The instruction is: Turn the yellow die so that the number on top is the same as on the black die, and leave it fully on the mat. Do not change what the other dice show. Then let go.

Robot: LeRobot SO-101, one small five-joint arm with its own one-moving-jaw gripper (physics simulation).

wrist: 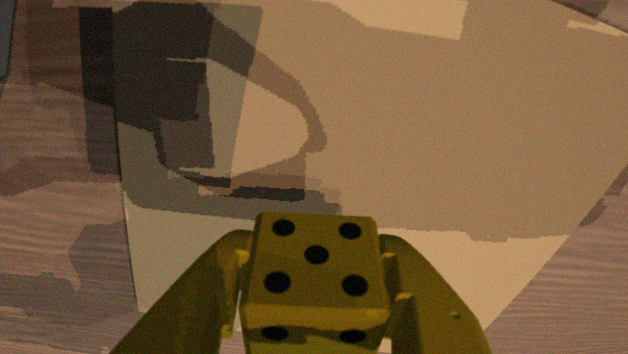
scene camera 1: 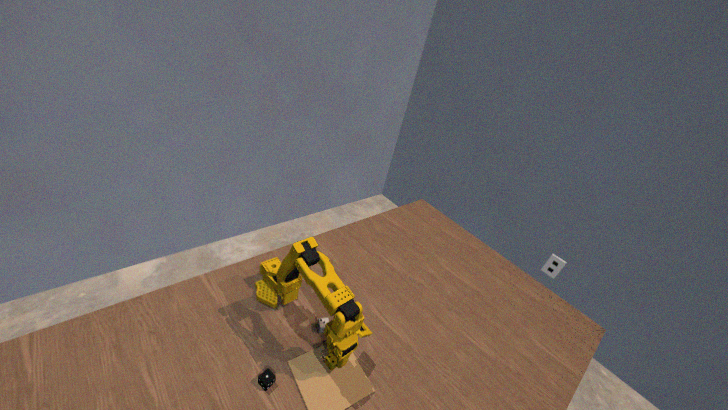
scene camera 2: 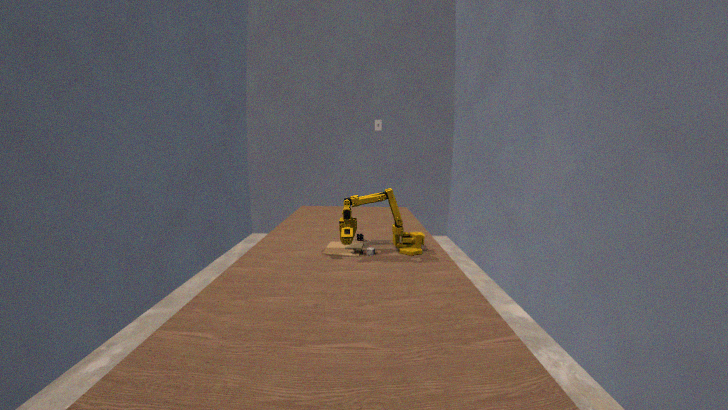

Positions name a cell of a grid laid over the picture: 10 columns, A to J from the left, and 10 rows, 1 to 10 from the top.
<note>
In view: a tan mat (wrist: H4) and a yellow die (wrist: E8).
</note>
